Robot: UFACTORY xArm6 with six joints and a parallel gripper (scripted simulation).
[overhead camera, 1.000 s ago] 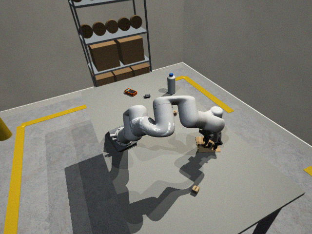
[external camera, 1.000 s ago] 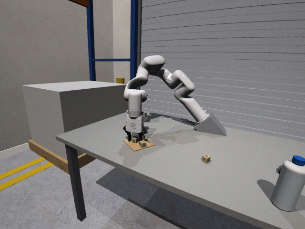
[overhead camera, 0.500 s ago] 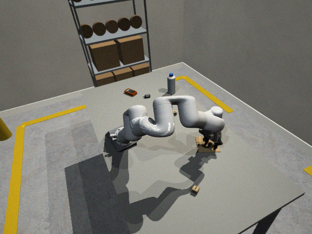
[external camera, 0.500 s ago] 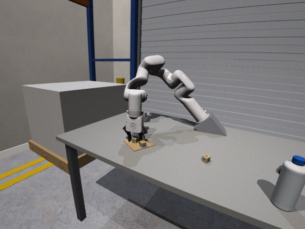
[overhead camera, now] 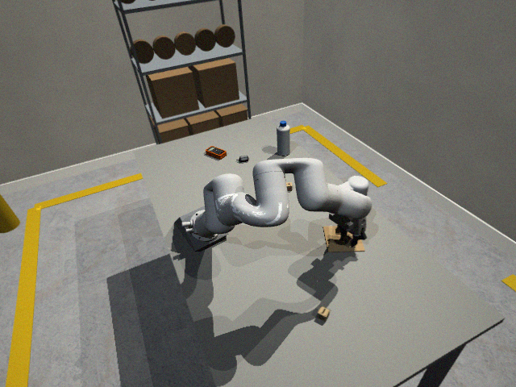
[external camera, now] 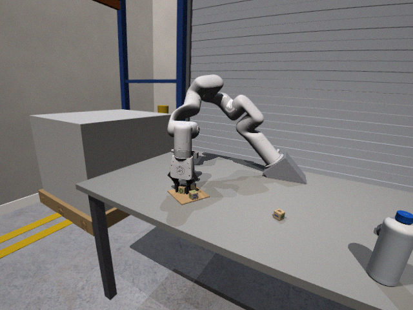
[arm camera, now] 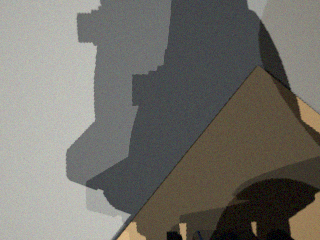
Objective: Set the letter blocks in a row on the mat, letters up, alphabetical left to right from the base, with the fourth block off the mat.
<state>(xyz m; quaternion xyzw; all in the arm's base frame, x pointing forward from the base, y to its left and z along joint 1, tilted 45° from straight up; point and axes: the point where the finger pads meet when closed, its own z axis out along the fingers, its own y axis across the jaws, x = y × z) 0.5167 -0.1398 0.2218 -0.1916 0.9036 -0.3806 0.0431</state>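
Now: the mat 3 cm to the left of my hand, 2 cm below it and 1 cm behind it. Also, from my hand: orange meter (88 cm to the left, 31 cm behind, 1 cm below); white bottle (73 cm to the left, 7 cm above, 4 cm ahead); dark object (75 cm to the left, 20 cm behind, 1 cm below).
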